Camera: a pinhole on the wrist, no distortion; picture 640 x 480 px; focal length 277.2 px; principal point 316.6 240.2 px. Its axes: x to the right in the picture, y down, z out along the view. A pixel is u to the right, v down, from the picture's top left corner.
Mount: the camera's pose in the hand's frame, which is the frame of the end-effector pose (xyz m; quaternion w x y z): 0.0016 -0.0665 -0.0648 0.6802 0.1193 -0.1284 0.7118
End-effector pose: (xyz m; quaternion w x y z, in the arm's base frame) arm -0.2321 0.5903 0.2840 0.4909 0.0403 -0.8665 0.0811
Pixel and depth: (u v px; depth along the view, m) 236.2 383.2 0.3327
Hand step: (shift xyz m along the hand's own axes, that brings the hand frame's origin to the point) -0.1670 -0.2789 0.2107
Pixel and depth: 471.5 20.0 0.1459
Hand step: 0.1129 -0.0356 0.1026
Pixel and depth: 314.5 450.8 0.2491
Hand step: -0.1886 -0.1621 0.1645
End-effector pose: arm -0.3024 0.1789 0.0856 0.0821 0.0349 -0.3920 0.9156
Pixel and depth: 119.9 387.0 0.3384
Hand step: -0.1680 -0.4159 0.1664
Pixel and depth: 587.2 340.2 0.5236
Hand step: -0.2133 0.2242 0.5988
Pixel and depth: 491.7 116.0 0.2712
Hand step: 0.1137 0.0056 0.2512
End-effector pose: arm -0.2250 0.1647 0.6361 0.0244 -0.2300 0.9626 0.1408
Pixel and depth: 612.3 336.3 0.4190
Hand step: -0.1662 0.2019 0.4795
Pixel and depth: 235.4 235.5 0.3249
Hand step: 0.0099 -0.2676 0.2075
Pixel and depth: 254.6 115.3 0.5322
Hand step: 0.2441 -0.3518 0.3986
